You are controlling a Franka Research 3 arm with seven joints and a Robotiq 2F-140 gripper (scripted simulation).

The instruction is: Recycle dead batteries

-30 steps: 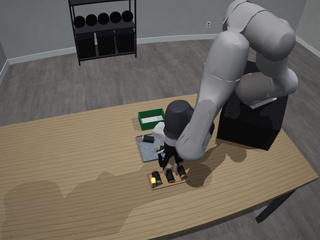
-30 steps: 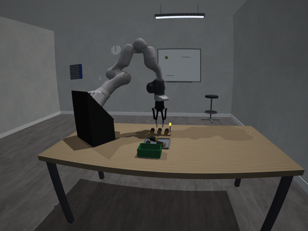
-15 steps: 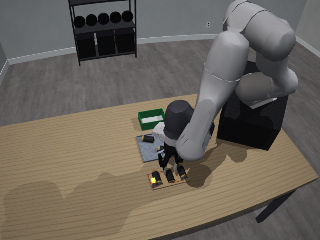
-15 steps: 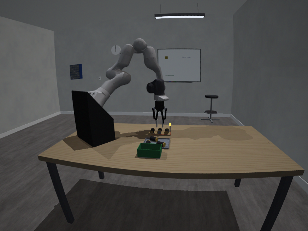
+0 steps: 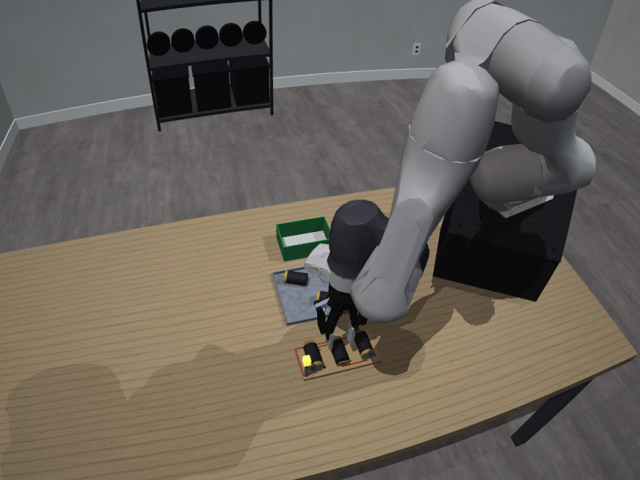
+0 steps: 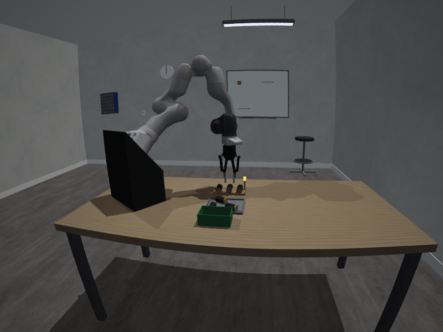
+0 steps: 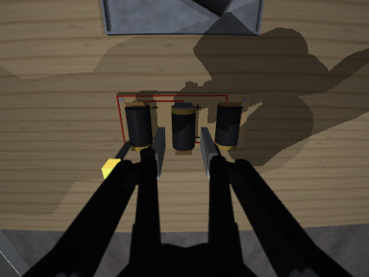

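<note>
Right now the wooden holder board is 9 cm below my hand. From my hand the other things lie so: grey tray: 20 cm to the right, 9 cm below, 6 cm ahead; bulb: 8 cm ahead, 6 cm to the left, 2 cm below; thin post: 8 cm ahead, 6 cm to the left, 6 cm below.
</note>
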